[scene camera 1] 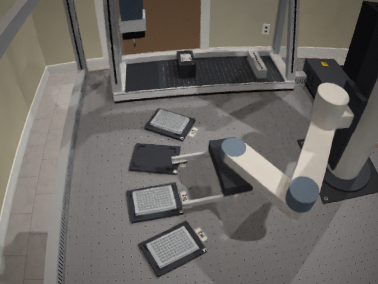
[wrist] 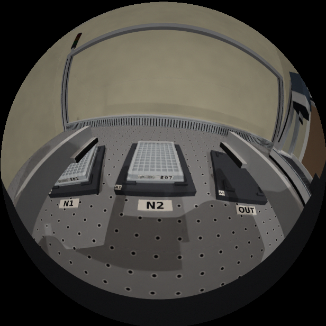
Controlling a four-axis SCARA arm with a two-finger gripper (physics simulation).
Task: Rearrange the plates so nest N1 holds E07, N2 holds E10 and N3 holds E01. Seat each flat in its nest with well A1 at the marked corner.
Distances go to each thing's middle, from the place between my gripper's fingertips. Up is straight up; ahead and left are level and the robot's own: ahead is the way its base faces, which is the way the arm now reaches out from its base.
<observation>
Right now my hand is 8 cm short of the nest N2 [wrist: 139, 189], 1 cm to the right of it and 9 cm above it. The rest, counted from my hand: nest N1 [wrist: 76, 189]: 3 cm ahead, 18 cm to the left, 9 cm below; then framed dark deck [scene camera 1: 240, 60]: 25 cm behind, 61 cm to the right, 7 cm below; then out nest [scene camera 1: 153, 158]: 6 cm ahead, 17 cm to the right, 9 cm below.
</observation>
